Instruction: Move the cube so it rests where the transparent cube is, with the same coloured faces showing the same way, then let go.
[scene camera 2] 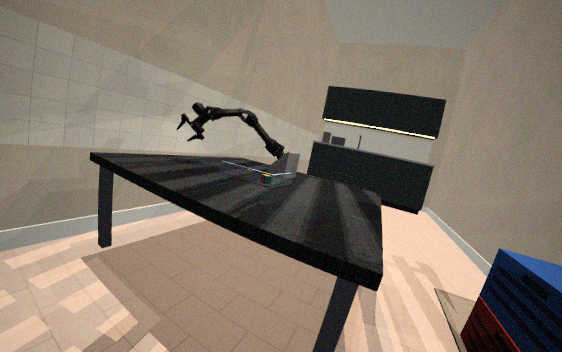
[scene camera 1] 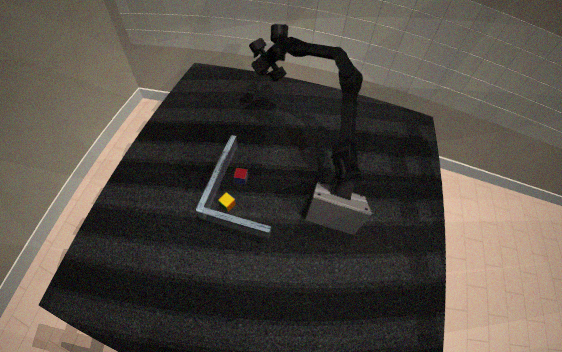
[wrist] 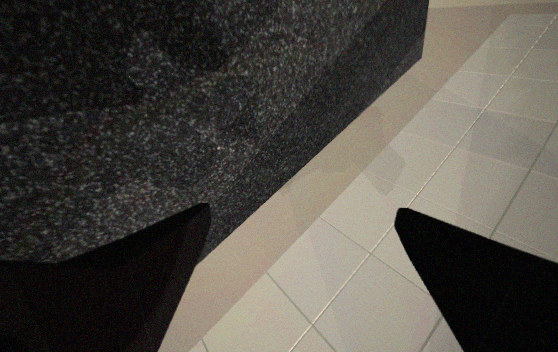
Note:
My gripper point(scene camera 1: 260, 65) is open and holds nothing. I also see a frame point(scene camera 1: 203, 210).
My gripper also shows in the wrist view point(wrist: 303, 214).

